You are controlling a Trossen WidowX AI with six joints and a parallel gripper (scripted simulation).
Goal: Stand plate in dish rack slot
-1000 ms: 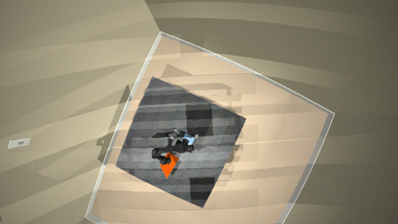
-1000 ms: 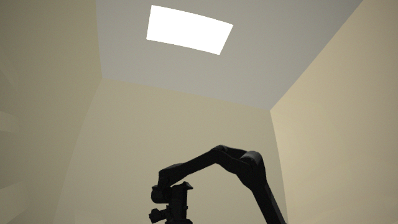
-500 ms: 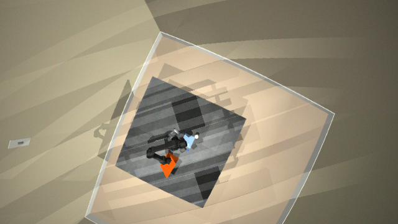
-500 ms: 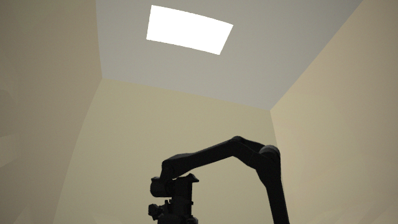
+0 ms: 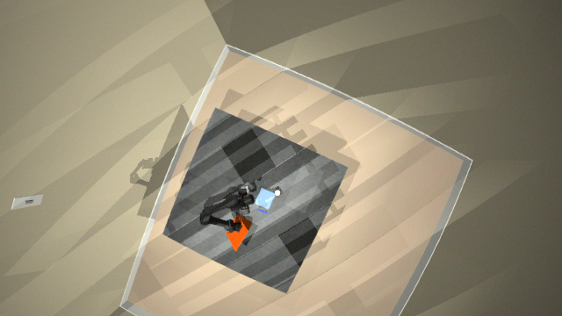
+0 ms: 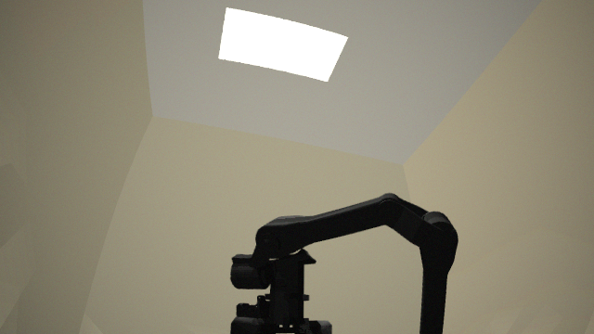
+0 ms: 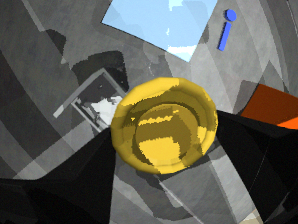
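The dish rack is 140 mm below my gripper tip, 60 mm to the left of it and 20 mm ahead of it. Also, from my gripper tip: light blue sheet 160 mm below, 120 mm to the right, 30 mm ahead; then yellow plate 10 mm above; then white cylinder 190 mm to the right, 140 mm ahead, 130 mm below.
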